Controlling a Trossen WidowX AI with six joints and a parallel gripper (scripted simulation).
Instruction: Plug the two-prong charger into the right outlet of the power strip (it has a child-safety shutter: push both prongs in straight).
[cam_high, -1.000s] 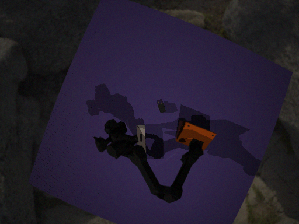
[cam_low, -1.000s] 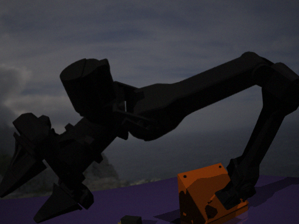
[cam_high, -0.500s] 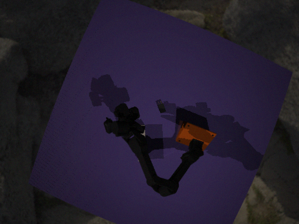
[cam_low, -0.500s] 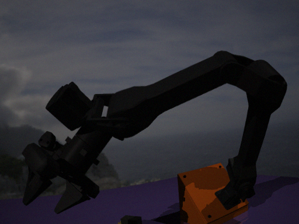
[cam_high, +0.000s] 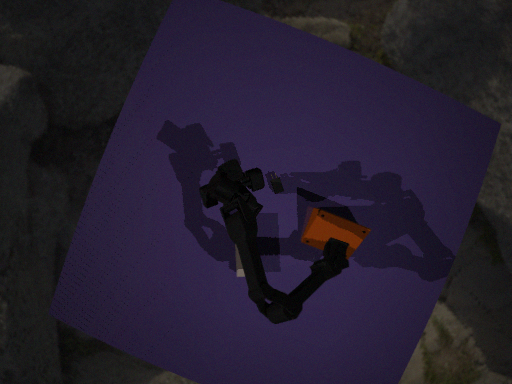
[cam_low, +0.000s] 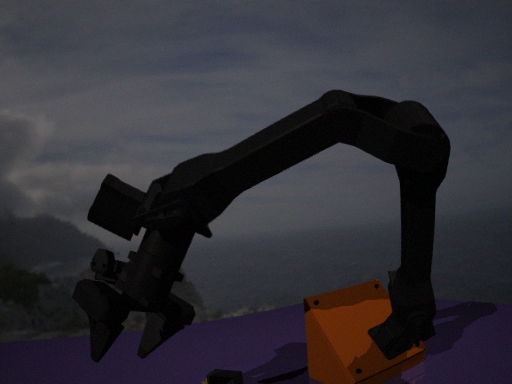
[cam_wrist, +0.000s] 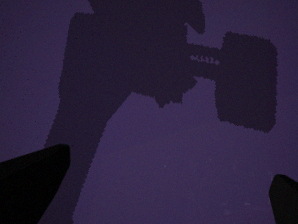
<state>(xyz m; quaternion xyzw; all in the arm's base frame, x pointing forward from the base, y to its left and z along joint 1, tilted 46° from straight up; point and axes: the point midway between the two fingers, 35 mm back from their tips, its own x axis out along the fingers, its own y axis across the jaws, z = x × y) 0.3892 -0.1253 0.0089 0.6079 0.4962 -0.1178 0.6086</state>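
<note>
Now: gripper tip 150 mm past the black two-prong charger, 90 mm above it and 50 mm to the left of it.
</note>
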